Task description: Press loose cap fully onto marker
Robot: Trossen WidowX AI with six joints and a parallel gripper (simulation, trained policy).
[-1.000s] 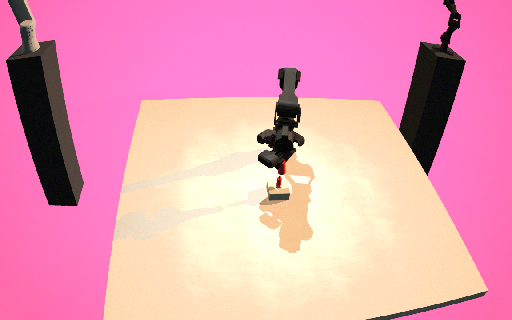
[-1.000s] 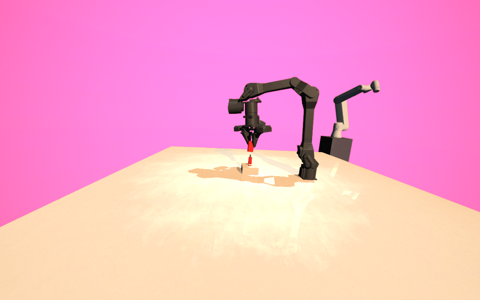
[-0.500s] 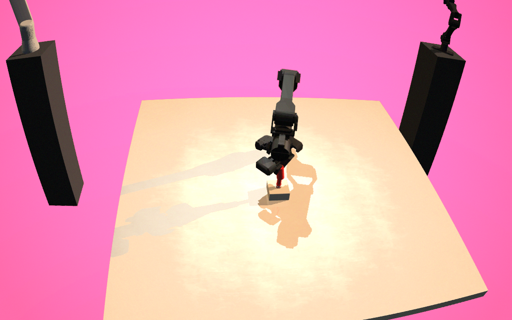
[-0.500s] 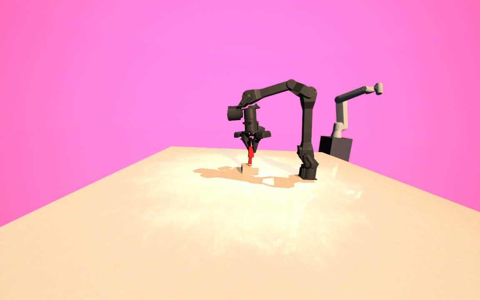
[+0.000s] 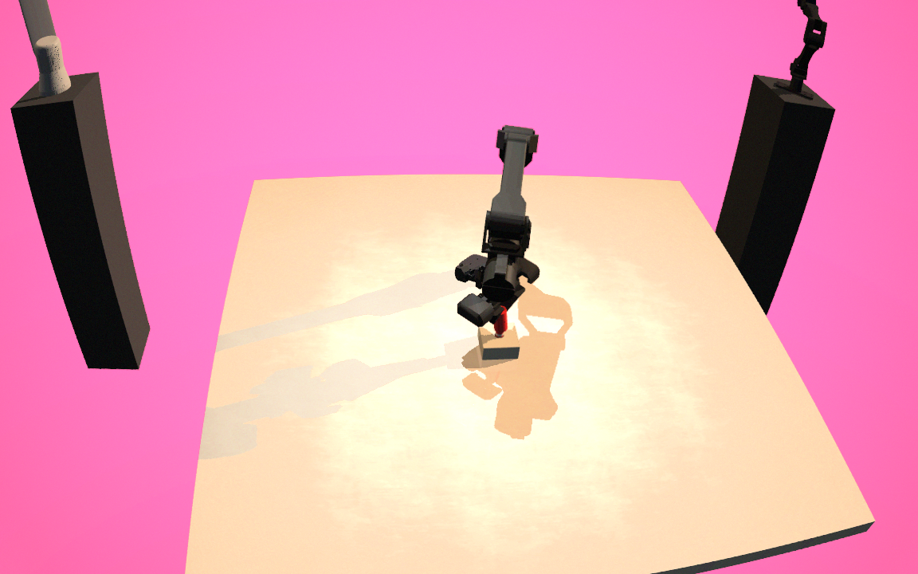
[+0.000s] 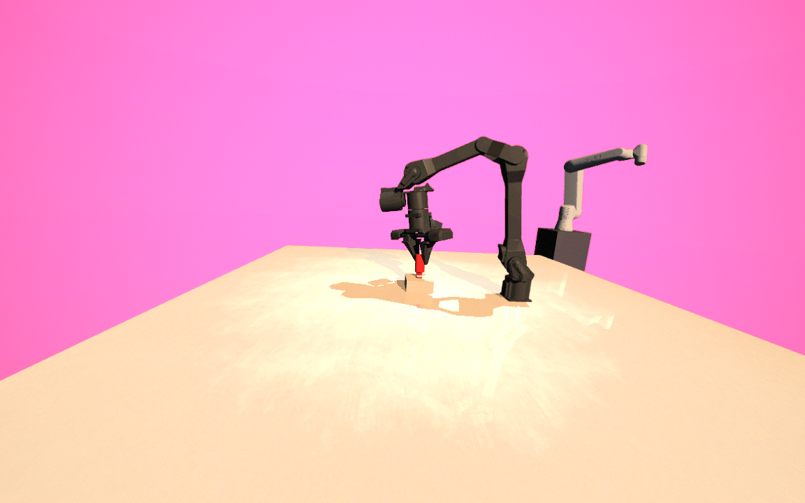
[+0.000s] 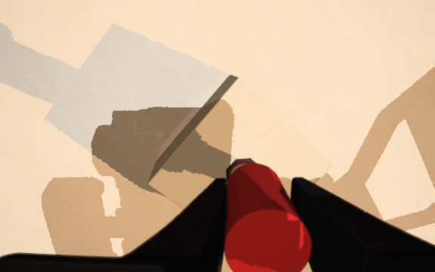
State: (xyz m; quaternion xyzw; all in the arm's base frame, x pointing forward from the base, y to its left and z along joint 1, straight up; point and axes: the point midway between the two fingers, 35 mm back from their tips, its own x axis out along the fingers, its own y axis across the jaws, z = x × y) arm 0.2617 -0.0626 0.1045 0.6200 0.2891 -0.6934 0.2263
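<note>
The red marker is 1 cm to the left of my gripper tip, 1 cm below it and 1 cm ahead of it. From my gripper tip the other things lie so: red cap (1 cm to the left, 1 cm ahead); then pale holder block (5 cm below, 1 cm to the left, 1 cm ahead).
</note>
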